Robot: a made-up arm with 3 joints. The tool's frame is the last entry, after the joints.
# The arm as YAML. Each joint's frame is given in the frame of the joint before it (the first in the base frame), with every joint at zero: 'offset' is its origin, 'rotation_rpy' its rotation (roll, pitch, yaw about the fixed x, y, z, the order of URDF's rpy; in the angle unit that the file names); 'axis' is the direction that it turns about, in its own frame. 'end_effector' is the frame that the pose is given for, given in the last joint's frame.
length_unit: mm
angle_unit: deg
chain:
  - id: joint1
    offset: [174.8, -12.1, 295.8]
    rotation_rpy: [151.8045, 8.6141, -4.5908]
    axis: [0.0, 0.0, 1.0]
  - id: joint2
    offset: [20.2, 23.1, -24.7]
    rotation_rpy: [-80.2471, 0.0, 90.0]
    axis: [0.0, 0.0, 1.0]
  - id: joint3
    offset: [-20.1, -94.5, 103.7]
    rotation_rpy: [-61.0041, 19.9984, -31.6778]
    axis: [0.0, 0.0, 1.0]
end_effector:
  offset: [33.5, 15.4, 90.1]
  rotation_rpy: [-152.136, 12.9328, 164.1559]
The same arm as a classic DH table. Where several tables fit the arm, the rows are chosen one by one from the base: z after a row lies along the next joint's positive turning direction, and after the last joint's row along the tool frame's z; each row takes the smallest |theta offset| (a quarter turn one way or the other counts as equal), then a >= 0, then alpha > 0; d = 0 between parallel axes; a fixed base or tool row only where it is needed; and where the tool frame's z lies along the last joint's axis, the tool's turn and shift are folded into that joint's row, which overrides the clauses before.
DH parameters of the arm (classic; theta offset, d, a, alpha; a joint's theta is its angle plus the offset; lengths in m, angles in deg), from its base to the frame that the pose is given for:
base (fixed): -20.2 0.2088 0.1682 150.62
joint1: 72.22 -0.1211 0.0231 -80.25
joint2: -42.41 0.1258 0.0489 -62.9
joint3: 29.69 -0.0224 0.0351 149.5
tool (fixed): -153.83 -0.022 0 0

